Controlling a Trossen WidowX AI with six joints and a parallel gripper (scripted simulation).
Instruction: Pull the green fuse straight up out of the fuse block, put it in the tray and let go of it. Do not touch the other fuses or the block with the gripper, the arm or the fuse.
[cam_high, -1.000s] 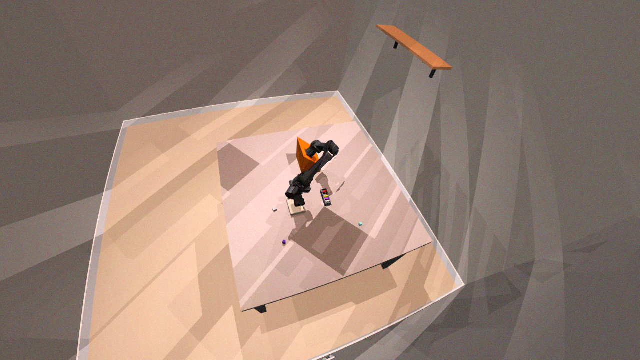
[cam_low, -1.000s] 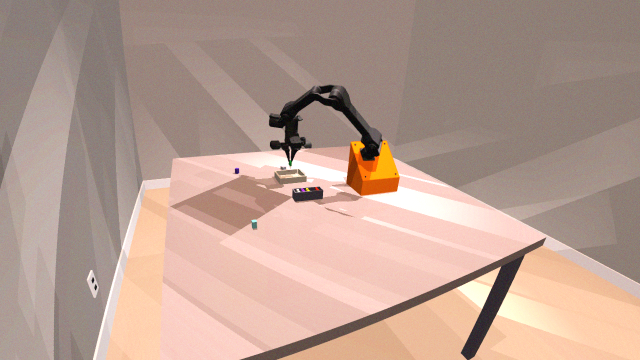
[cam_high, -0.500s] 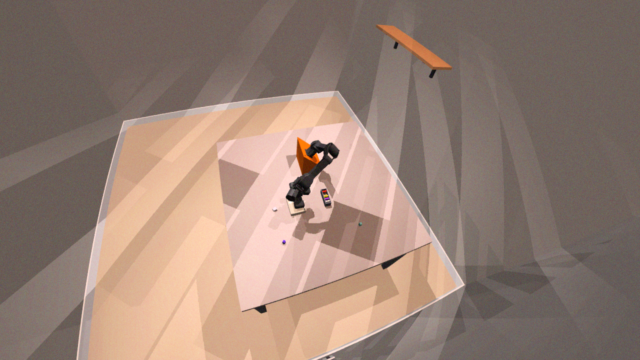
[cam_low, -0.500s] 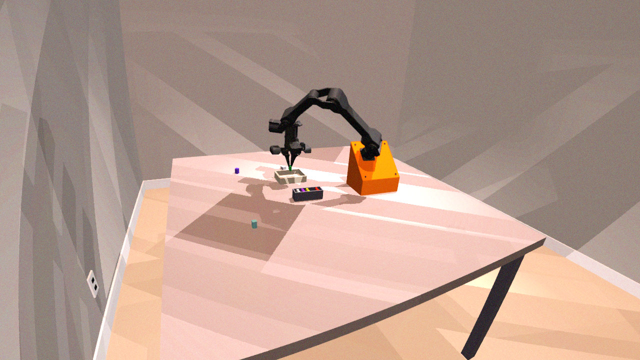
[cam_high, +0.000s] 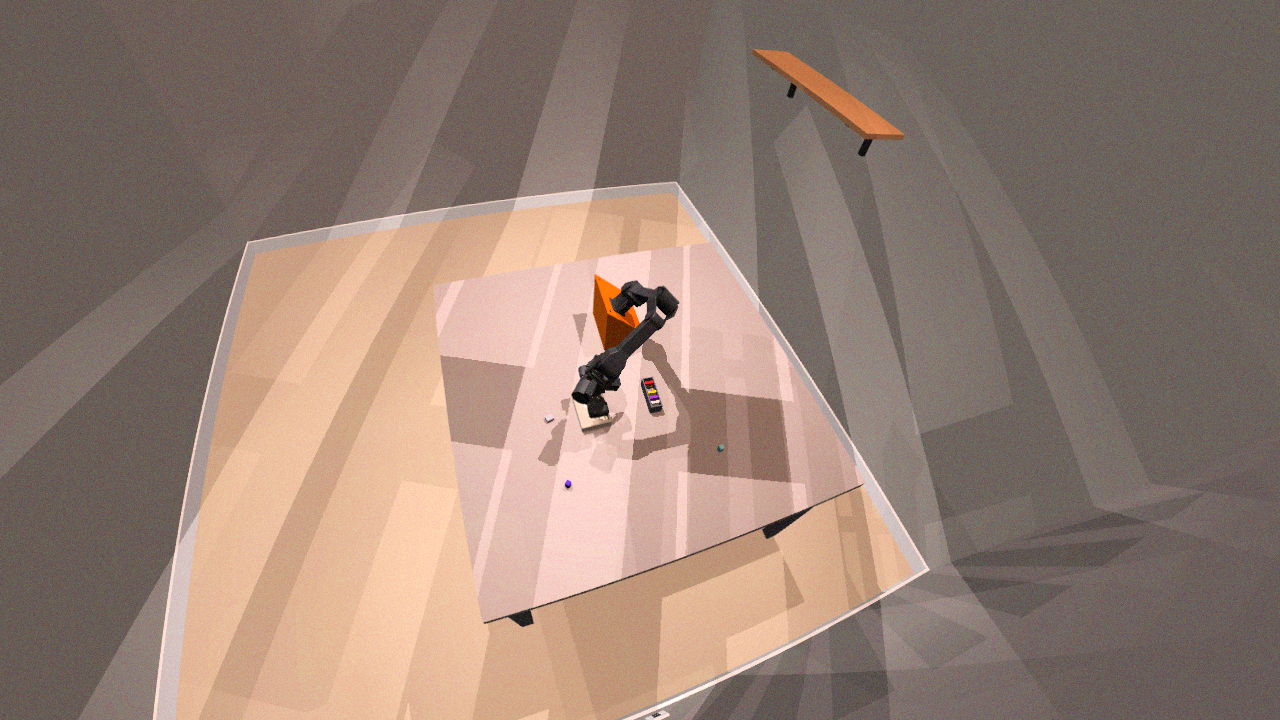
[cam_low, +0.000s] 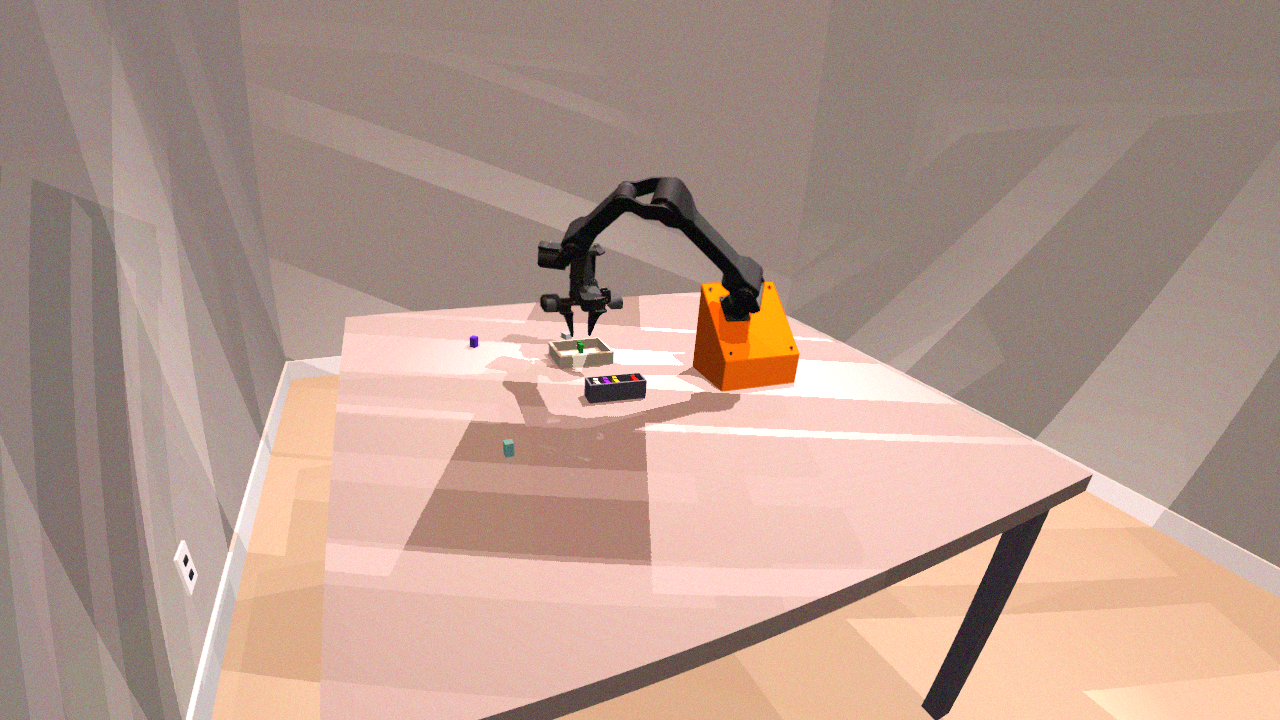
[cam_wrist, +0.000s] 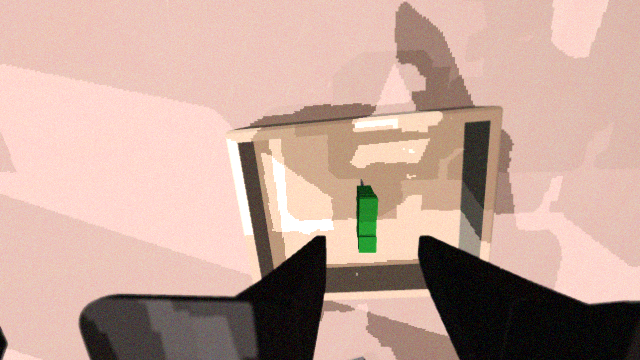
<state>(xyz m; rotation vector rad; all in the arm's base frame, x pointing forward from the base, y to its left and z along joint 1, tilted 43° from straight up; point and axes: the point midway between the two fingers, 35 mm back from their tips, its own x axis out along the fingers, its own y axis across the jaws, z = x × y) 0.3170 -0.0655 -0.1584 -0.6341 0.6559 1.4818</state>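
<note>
My gripper tip is 30 mm above the green fuse. Round my gripper tip: beige tray: 50 mm below; then purple fuse: 220 mm to the left, 30 mm below; then yellow fuse: 220 mm to the left, 30 mm below, 20 mm behind.
</note>
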